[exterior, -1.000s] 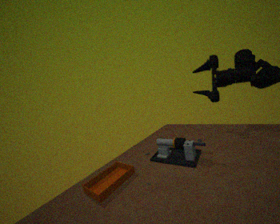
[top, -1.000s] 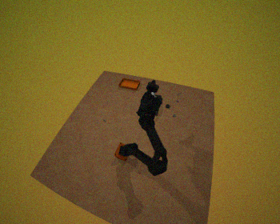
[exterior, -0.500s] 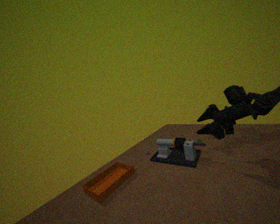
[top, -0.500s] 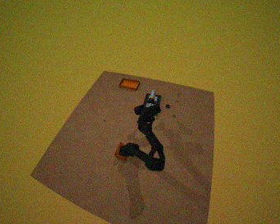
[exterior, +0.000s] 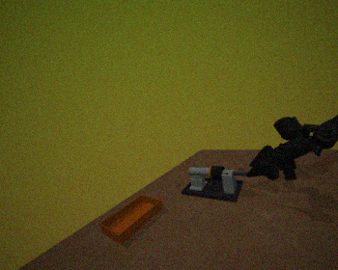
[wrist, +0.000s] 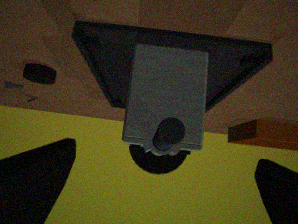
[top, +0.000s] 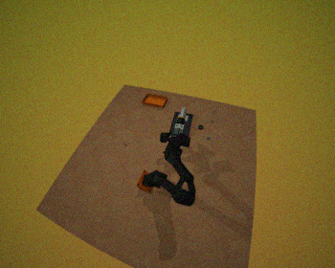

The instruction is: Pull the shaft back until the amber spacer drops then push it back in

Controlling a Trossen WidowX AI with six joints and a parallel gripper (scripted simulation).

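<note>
Right now the amber spacer is 15 cm ahead of my gripper tip, 1 cm to the right of it and 1 cm below it. The rest, counted from my gripper tip: orange tray 38 cm ahead, 26 cm to the left, 8 cm below; then dark disc 16 cm to the right, 15 cm ahead, 9 cm below.
</note>
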